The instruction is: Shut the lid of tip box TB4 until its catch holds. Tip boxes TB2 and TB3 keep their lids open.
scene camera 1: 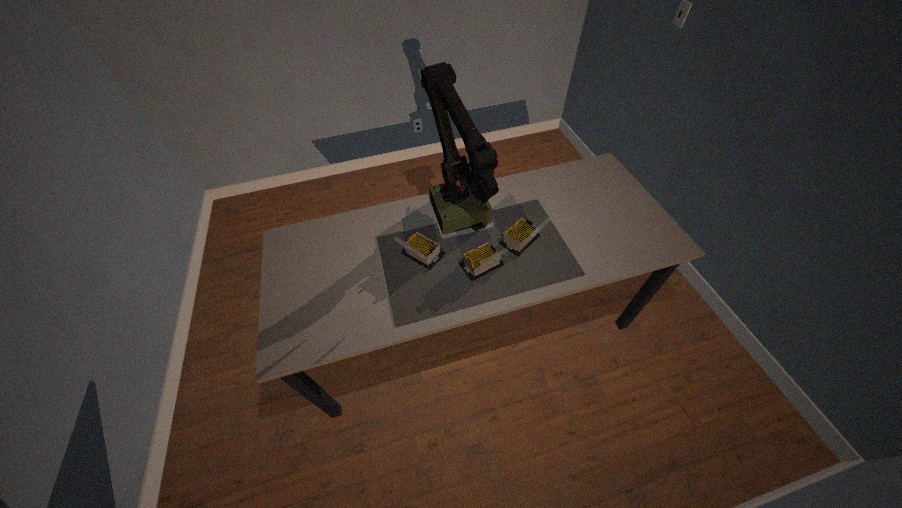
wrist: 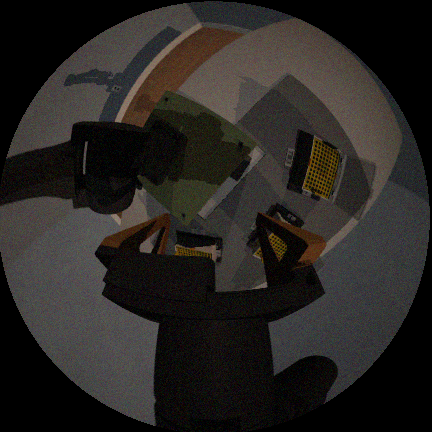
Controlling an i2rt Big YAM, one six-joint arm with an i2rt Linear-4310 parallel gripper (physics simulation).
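Where they show: gripper, fingertip midpoint: (scene camera 1: 472, 197) (wrist: 212, 216); arm's base, origin of the base link: (scene camera 1: 454, 193) (wrist: 159, 152).
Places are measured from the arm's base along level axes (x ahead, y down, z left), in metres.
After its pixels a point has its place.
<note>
Three white tip boxes with yellow tip racks and pale open lids stand on the grey mat; their labels are too small to read, so I cannot tell which is TB4, TB2 or TB3. The right box (scene camera 1: 520, 233) {x 0.292, y 0.029, z 0.197 m} (wrist: 321, 167) {x 0.276, y 0.030, z 0.204 m} shows whole in the wrist view. The middle box (scene camera 1: 481, 257) {x 0.359, y 0.031, z 0.000 m} (wrist: 277, 244) {x 0.347, y 0.028, z 0.004 m} is partly behind one finger there. The left box (scene camera 1: 422, 246) {x 0.230, y 0.030, z -0.212 m} (wrist: 193, 251) {x 0.207, y 0.028, z -0.187 m} is partly hidden by the gripper body. My gripper (scene camera 1: 460, 184) {x 0.162, y -0.112, z 0.026 m} (wrist: 212, 216) {x 0.162, y -0.112, z 0.026 m} is open and empty, high above the table beside the green base, apart from all boxes.
The green base block (scene camera 1: 460, 211) {x 0.116, y 0.000, z -0.011 m} (wrist: 200, 175) {x 0.106, y 0.000, z 0.014 m} stands behind the boxes at the mat's back edge. The grey mat (scene camera 1: 416, 296) {x 0.419, y 0.087, z -0.290 m} (wrist: 300, 107) {x 0.161, y 0.087, z 0.305 m} lies on the pale table (scene camera 1: 302, 271) {x 0.152, y 0.090, z -0.718 m} (wrist: 330, 65). A wall (scene camera 1: 302, 82) rises behind the table.
</note>
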